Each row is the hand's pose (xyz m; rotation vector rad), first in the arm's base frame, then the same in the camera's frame.
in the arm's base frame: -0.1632 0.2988 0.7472 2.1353 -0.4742 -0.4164
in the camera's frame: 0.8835 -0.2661 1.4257 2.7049 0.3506 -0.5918
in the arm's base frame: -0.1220 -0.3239 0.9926 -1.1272 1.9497 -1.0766
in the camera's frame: 1.2156 -0.8045 1.2031 -1.2285 1.8524 -0.0208
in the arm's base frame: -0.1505 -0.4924 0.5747 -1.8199 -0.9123 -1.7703
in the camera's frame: 1.1035 -0.7002 0.7783 -1.2055 -0.4926 -1.3252
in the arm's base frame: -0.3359 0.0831 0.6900 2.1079 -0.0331 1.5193
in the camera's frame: 0.7859 -0.4637 1.2496 -2.4916 -0.0203 -1.3993
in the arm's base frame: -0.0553 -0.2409 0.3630 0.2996 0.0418 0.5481
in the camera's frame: 1.0283 -0.3663 0.7780 1.0353 0.1412 0.9844
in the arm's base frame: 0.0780 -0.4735 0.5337 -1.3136 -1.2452 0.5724
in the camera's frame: 1.2829 -0.5544 0.7493 -0.3793 -1.3952 0.5259
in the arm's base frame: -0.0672 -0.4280 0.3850 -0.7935 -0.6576 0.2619
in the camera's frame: 1.0890 -0.5110 0.6731 0.0543 -0.6575 0.5038
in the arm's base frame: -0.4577 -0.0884 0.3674 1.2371 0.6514 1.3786
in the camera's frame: 0.6260 -0.4594 0.8992 1.8795 0.6677 1.9655
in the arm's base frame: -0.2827 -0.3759 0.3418 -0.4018 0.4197 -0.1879
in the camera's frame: 0.8678 -0.5556 0.6843 0.1643 0.5659 0.4525
